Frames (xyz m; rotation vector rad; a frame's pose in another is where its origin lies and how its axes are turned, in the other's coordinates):
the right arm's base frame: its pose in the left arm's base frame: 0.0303 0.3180 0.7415 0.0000 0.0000 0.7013
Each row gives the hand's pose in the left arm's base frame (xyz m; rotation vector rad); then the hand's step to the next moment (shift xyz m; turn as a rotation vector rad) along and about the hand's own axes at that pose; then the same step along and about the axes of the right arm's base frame.
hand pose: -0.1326 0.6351 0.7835 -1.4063 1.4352 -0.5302
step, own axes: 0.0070 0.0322 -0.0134 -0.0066 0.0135 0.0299
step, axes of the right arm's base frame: -0.0217 0.0136 -0.0247 0.0260 0.0028 -0.0209
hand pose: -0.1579 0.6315 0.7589 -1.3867 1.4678 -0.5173
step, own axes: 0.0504 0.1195 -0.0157 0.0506 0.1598 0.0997
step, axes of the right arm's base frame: -0.0617 0.0240 -0.1126 0.0293 0.0082 -0.1926
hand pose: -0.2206 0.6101 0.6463 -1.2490 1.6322 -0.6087
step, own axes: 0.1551 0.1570 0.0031 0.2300 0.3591 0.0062
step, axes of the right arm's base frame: -0.1099 -0.0216 -0.1902 -0.1759 0.0376 -0.3867
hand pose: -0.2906 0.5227 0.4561 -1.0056 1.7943 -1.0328
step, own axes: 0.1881 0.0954 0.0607 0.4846 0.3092 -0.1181
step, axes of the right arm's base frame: -0.1234 -0.0952 -0.1545 -0.4598 -0.0040 -0.3647
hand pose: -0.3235 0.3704 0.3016 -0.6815 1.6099 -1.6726
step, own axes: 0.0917 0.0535 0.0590 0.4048 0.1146 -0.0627
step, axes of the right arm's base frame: -0.0715 -0.0799 -0.0570 -0.3934 -0.0292 -0.1591
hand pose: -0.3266 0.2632 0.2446 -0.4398 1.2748 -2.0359
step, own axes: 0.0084 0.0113 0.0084 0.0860 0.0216 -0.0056
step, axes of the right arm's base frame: -0.0069 -0.0133 -0.0067 -0.0836 -0.0118 -0.0278
